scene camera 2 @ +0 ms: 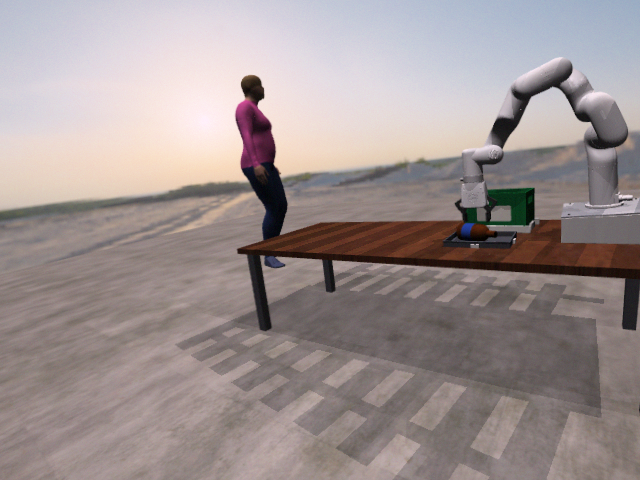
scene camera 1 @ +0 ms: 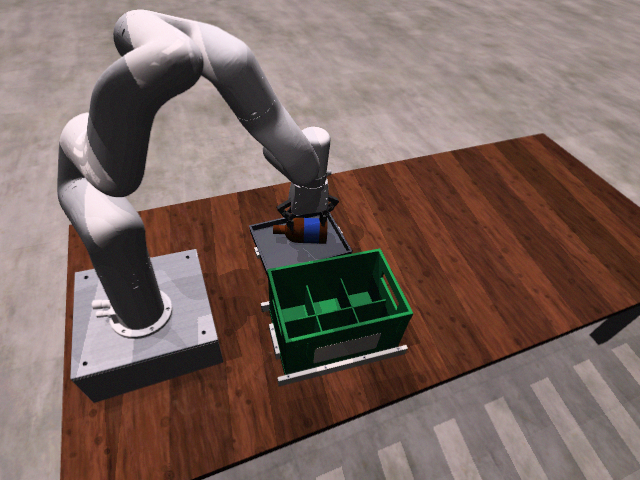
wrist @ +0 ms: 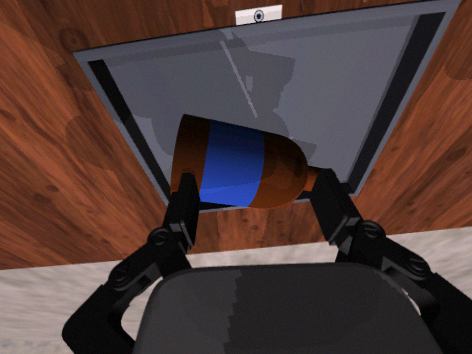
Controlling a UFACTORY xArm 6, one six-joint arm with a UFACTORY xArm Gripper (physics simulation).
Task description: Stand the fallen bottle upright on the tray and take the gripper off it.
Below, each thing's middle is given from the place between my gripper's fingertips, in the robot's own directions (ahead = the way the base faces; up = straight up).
Now: the pale rail [scene camera 1: 370, 358] 40 mm ahead of my hand, 390 mm to the right of it and 70 mm below it.
